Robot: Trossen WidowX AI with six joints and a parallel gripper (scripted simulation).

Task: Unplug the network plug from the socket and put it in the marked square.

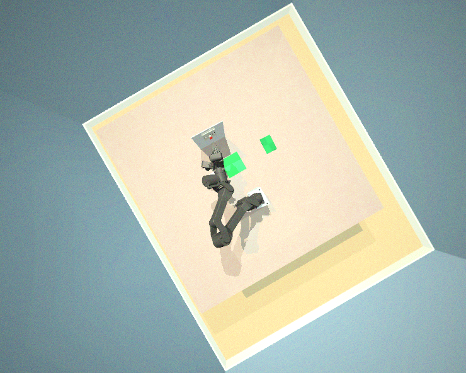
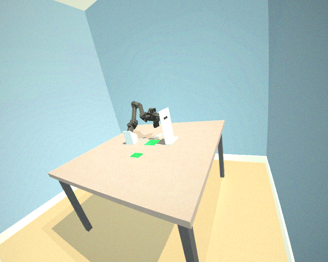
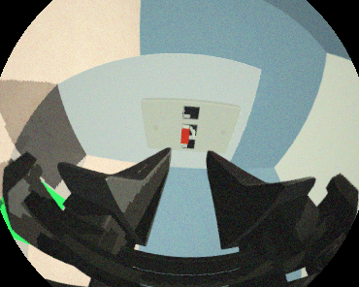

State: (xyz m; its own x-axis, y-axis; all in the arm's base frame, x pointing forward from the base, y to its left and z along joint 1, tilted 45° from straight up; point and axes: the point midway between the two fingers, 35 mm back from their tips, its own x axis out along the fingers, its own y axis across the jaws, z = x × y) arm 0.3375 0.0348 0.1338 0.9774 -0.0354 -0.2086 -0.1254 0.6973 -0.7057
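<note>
Right now the plug is 4 cm ahead of my gripper tip. From my gripper tip the other things lie so: upright panel 6 cm ahead, 9 cm below; then green square 12 cm behind, 6 cm to the right, 23 cm below.
</note>
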